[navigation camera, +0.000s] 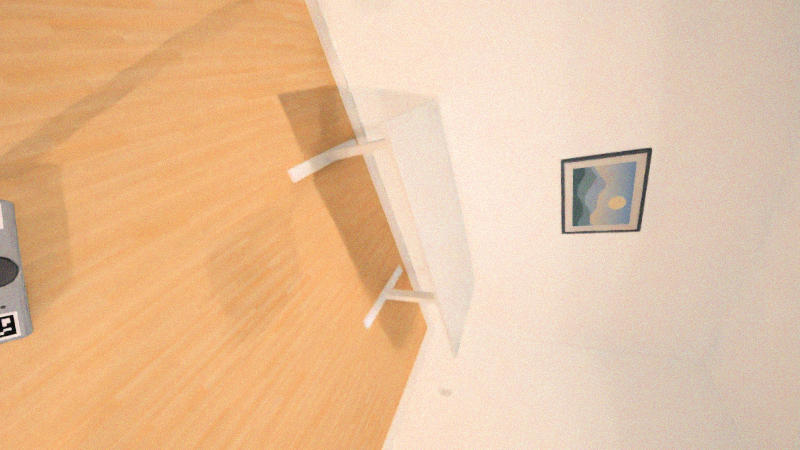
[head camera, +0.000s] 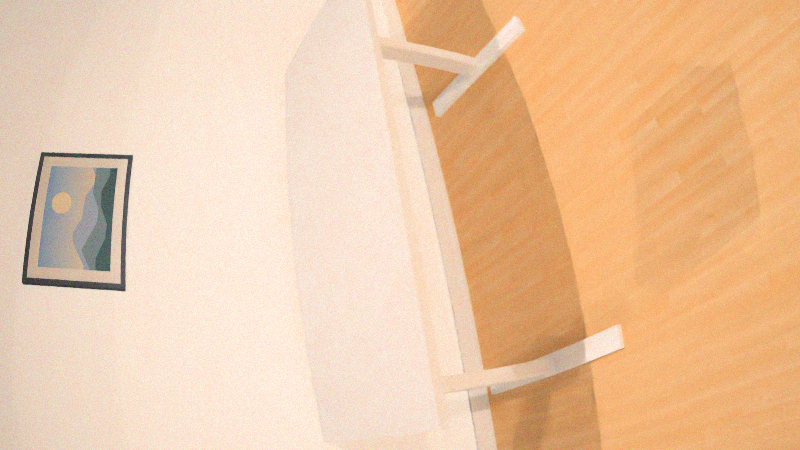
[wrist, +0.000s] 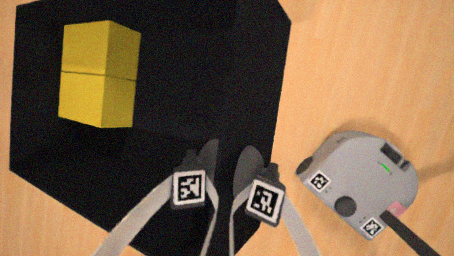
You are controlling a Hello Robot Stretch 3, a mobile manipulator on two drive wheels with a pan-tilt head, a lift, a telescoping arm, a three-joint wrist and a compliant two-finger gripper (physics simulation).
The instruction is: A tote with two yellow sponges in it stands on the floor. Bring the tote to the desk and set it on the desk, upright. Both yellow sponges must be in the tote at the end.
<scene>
I see my gripper point(wrist: 231, 161), a black tote point(wrist: 200, 77), a white desk point(head camera: 366, 320) and a framed picture point(head camera: 76, 237).
The white desk shows as well in the navigation camera view point(navigation camera: 416, 139). The framed picture is seen too in the navigation camera view point(navigation camera: 605, 193). The navigation camera view does not show the black tote: it is out of frame. The head camera view misses the black tote: it is out of frame.
</scene>
